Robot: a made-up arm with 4 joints.
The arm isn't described. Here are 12 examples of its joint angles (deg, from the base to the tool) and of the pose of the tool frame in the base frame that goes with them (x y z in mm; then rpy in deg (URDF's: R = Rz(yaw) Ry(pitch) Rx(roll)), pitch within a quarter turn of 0, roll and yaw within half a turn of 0).
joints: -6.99 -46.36 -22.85 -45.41
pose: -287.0 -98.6 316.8 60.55 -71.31 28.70
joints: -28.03 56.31 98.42 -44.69
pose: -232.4 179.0 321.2 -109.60 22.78 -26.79
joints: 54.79 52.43 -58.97 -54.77
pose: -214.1 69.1 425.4 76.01 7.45 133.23
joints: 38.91 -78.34 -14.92 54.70
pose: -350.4 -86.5 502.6 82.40 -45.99 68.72
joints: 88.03 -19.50 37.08 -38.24
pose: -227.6 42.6 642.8 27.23 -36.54 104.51
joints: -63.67 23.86 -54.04 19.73
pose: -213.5 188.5 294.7 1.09 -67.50 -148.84
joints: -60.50 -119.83 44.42 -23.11
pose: -448.3 128.3 195.4 159.58 -40.90 -143.44
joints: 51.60 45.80 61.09 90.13
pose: -248.6 27.6 439.4 -63.41 -51.13 -0.02
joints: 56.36 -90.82 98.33 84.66
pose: -381.6 -40.6 557.1 51.38 5.28 -173.50
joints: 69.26 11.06 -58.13 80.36
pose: -240.7 13.9 527.9 -176.77 36.33 101.67
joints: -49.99 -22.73 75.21 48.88
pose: -255.0 86.4 226.6 -61.38 31.26 -115.91
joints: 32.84 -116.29 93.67 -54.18
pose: -435.5 -102.5 456.7 -113.61 17.07 159.38
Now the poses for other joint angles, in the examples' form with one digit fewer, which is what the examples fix.
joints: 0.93 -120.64 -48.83 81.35
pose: -420 -32 341 170.3 -41.6 -29.9
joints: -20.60 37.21 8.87 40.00
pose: -231 109 320 -23.2 -61.8 -78.6
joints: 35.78 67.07 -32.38 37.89
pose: -265 72 370 168.6 -34.3 126.6
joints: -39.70 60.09 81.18 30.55
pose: -248 174 342 -25.1 11.3 -29.1
